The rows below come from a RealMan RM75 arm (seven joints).
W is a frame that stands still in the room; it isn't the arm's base.
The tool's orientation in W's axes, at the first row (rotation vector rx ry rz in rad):
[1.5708, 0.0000, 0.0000]
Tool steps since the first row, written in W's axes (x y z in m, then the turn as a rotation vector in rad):
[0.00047, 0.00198, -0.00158, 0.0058, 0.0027, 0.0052]
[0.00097, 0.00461, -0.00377, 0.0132, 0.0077, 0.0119]
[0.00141, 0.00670, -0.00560, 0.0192, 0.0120, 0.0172]
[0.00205, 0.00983, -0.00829, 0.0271, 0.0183, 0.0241]
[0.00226, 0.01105, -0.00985, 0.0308, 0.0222, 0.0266]
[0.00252, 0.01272, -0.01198, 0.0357, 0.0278, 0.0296]
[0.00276, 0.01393, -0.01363, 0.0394, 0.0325, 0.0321]
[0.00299, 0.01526, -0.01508, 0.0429, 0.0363, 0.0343]
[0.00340, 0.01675, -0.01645, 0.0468, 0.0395, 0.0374]
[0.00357, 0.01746, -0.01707, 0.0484, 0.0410, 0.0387]
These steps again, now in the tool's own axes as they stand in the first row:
[0.00047, -0.00158, -0.00198, 0.0058, 0.0052, -0.0027]
[0.00097, -0.00377, -0.00461, 0.0132, 0.0119, -0.0077]
[0.00141, -0.00560, -0.00670, 0.0192, 0.0172, -0.0120]
[0.00205, -0.00829, -0.00983, 0.0271, 0.0241, -0.0183]
[0.00226, -0.00985, -0.01105, 0.0308, 0.0266, -0.0222]
[0.00252, -0.01198, -0.01272, 0.0357, 0.0296, -0.0278]
[0.00276, -0.01363, -0.01393, 0.0394, 0.0321, -0.0325]
[0.00299, -0.01508, -0.01526, 0.0429, 0.0343, -0.0363]
[0.00340, -0.01645, -0.01675, 0.0468, 0.0374, -0.0395]
[0.00357, -0.01707, -0.01746, 0.0484, 0.0387, -0.0410]

